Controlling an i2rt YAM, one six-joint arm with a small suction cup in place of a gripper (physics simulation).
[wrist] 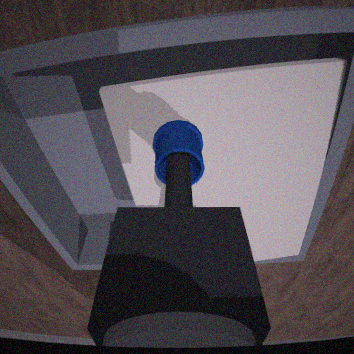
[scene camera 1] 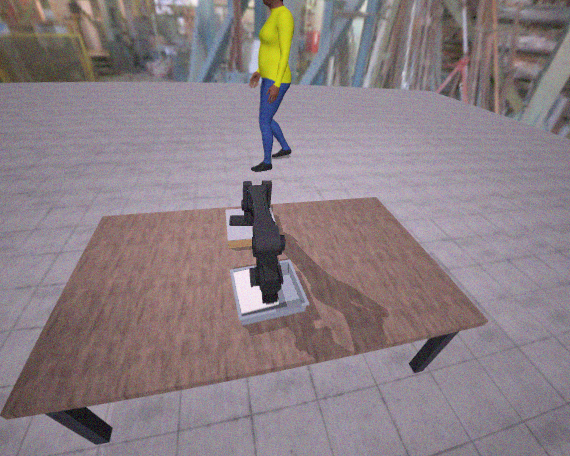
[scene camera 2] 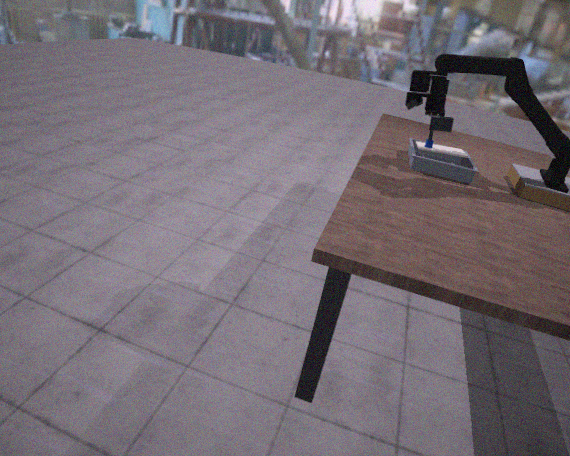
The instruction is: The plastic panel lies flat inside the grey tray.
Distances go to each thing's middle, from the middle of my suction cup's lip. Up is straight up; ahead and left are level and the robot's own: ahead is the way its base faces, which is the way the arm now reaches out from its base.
Scene:
My suction cup is 50 mm past the grey tray point(scene camera 1: 292, 299), 40 mm above it and 10 mm to the right of it. Round my suction cup: white plastic panel point(scene camera 1: 250, 299) (40 mm to the right, 40 mm behind, 10 mm below).

